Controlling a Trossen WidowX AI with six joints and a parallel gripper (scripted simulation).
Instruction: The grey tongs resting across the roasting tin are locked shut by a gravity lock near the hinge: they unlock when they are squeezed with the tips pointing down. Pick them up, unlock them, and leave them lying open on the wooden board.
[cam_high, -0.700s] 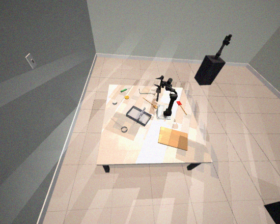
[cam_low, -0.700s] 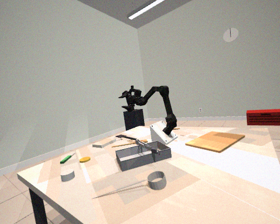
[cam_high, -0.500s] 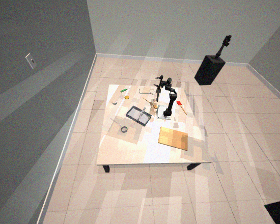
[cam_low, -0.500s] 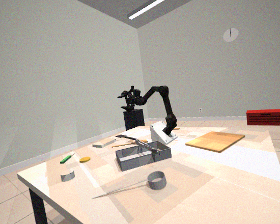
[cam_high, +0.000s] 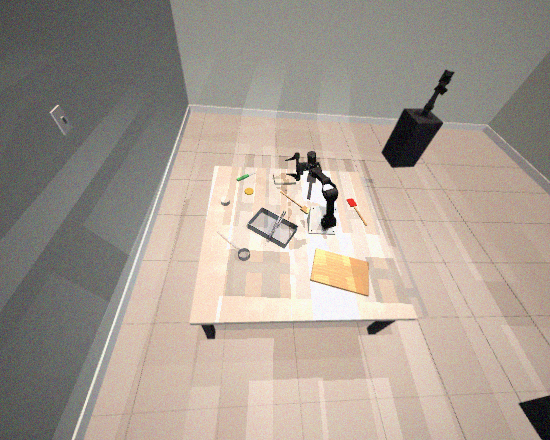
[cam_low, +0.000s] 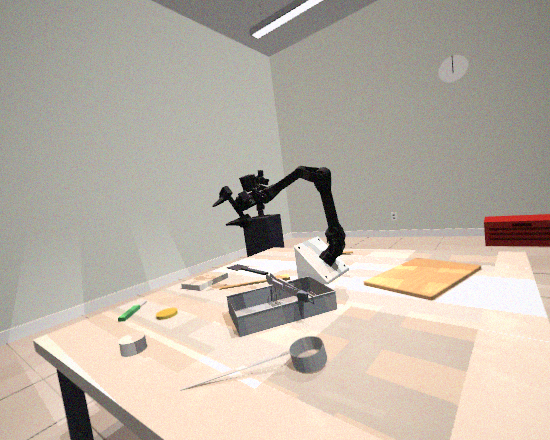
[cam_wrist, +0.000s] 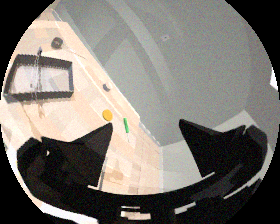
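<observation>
My gripper tip is now 300 mm to the right of the grey roasting tin, 280 mm above it and 110 mm short of it. Also, from my gripper tip: flat grey block 300 mm below, 210 mm to the right, 80 mm behind; wooden board 680 mm to the left, 310 mm below, 270 mm behind; yellow disc 300 mm below, 240 mm ahead, 90 mm to the right.
</observation>
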